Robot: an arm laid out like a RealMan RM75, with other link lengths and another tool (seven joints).
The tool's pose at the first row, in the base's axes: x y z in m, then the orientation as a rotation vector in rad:
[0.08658 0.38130 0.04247 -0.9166 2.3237 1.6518]
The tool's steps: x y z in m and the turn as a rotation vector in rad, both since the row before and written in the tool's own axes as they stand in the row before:
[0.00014 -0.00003 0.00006 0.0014 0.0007 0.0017]
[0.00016 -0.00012 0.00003 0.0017 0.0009 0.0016]
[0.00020 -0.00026 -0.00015 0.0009 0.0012 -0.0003]
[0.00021 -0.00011 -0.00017 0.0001 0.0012 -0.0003]
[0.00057 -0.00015 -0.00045 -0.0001 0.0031 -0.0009]
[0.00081 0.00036 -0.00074 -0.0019 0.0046 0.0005]
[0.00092 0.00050 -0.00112 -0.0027 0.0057 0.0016]
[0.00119 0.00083 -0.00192 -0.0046 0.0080 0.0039]
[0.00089 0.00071 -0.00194 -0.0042 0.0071 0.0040]
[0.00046 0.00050 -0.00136 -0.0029 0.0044 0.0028]
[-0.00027 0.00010 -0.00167 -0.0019 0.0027 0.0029]
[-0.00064 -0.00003 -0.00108 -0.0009 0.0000 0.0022]
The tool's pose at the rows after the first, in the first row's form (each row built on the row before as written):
[0.08647 0.38129 0.04236 -0.9153 2.3264 1.6506]
[0.08640 0.38123 0.04218 -0.9143 2.3294 1.6489]
[0.08642 0.38096 0.04194 -0.9157 2.3305 1.6475]
[0.08635 0.38070 0.04182 -0.9172 2.3311 1.6472]
[0.08608 0.38004 0.04162 -0.9213 2.3323 1.6467]
[0.08540 0.37913 0.04184 -0.9259 2.3345 1.6490]
[0.08464 0.37787 0.04227 -0.9307 2.3379 1.6527]
[0.08368 0.37585 0.04317 -0.9359 2.3435 1.6596]
[0.08306 0.37391 0.04412 -0.9400 2.3489 1.6661]
[0.08277 0.37262 0.04486 -0.9423 2.3523 1.6706]
[0.08336 0.37128 0.04571 -0.9425 2.3553 1.6740]
[0.08417 0.37059 0.04637 -0.9404 2.3566 1.6760]

